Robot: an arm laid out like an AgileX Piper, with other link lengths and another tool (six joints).
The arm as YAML. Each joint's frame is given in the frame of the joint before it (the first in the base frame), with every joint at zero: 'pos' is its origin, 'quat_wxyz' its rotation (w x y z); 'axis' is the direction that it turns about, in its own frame. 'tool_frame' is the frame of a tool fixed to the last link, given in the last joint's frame.
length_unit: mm
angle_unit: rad
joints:
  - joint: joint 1
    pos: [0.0, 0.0, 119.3]
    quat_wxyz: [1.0, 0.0, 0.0, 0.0]
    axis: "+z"
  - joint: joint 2
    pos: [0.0, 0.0, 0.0]
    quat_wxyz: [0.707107, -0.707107, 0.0, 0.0]
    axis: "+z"
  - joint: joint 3
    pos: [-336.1, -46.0, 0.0]
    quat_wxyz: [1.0, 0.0, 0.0, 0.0]
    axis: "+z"
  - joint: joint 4
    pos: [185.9, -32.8, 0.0]
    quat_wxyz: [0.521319, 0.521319, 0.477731, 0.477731]
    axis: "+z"
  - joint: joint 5
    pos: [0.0, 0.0, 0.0]
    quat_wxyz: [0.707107, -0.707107, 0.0, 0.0]
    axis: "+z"
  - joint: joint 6
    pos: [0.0, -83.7, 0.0]
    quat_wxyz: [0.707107, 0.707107, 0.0, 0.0]
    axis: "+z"
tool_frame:
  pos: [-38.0, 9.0, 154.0]
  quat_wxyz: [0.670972, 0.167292, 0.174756, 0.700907]
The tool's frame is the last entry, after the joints.
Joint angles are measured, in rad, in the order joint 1, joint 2, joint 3, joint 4, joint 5, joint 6. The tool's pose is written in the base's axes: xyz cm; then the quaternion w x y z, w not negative. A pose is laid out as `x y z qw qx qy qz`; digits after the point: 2 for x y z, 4 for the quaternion.
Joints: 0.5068 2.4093 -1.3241 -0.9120 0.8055 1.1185
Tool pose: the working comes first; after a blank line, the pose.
Where each joint sits with the arm in this pose, in the base's axes (m; each line is computed from the numbers above, not from the rounded line before):
joint 1: 0.0000 0.0000 0.1193
joint 2: 0.0000 0.0000 0.1193
joint 3: 0.2454 0.1362 0.3098
joint 4: 0.3466 0.1924 0.1607
joint 5: 0.3466 0.1924 0.1607
joint 6: 0.3701 0.1509 0.0919
the tool: 0.4495 0.0888 -0.0309

44.95 8.88 -3.09 0.1191 0.6994 0.6563 -0.2568
